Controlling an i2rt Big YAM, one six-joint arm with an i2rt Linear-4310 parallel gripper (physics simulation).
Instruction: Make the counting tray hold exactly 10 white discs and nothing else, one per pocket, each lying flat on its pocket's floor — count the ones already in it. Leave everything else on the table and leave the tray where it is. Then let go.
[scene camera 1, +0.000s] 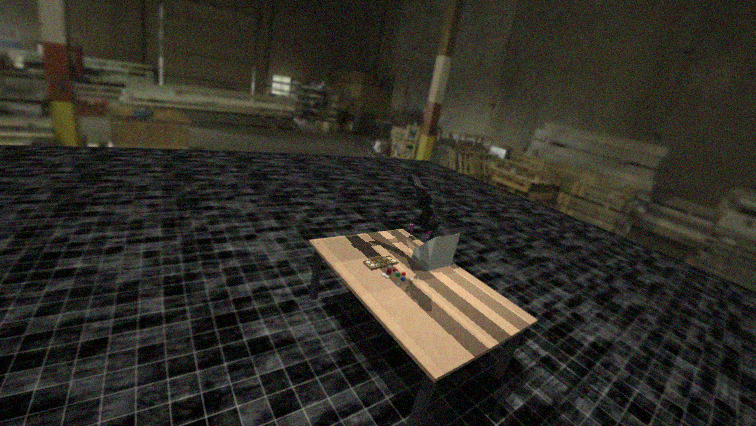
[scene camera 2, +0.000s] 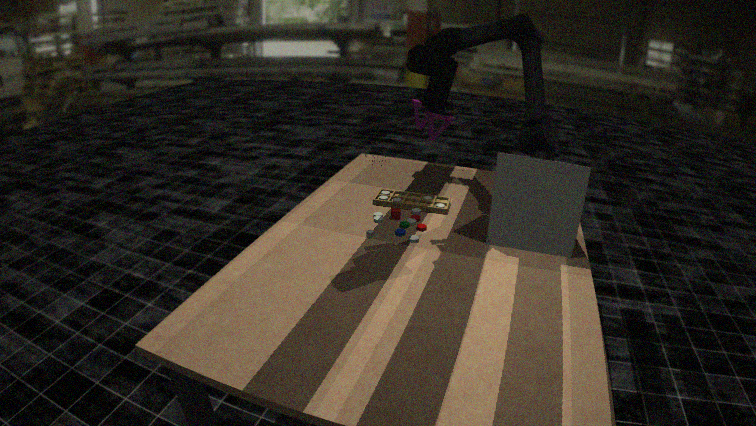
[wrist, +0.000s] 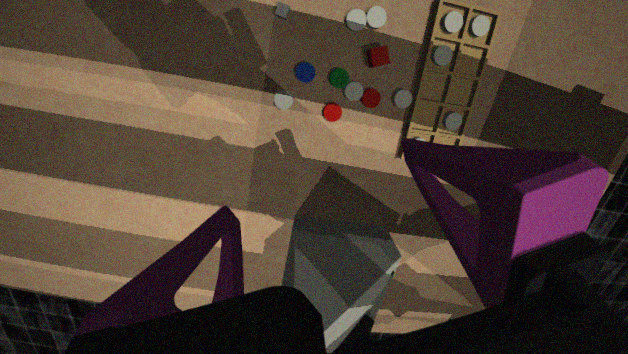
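Observation:
A counting tray (scene camera 2: 410, 200) is visible; the wrist view shows the tray (wrist: 438, 90) too. My gripper (wrist: 313, 183): open, holding nothing.

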